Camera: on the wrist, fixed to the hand. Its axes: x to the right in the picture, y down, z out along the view.
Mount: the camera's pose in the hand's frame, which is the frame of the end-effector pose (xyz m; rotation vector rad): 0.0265 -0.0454 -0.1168 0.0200 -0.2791 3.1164
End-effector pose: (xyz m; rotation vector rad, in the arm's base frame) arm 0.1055 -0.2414 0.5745 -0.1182 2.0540 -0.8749
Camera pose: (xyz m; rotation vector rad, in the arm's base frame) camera -0.0095 -0.2226 0.6276 1.9833 0.0282 1.0807
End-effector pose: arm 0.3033 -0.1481 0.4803 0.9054 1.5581 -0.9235
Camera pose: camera 0.2117 -0.0587 0.4752 1.5400 -1.0493 1.2077
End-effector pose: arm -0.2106 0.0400 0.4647 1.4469 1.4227 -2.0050
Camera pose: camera -0.1893 0.1663 0.4660 0.9532 -1.1301 0.2002
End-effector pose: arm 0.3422 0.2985 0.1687 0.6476 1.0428 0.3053
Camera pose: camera 0.2502 0.3180 0.0818 -1.4973 1.0948 -2.2944
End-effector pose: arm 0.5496 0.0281 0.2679 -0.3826 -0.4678 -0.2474
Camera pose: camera 0.6037 -0.0647 0.1981 -0.6910 0.2956 2.8275
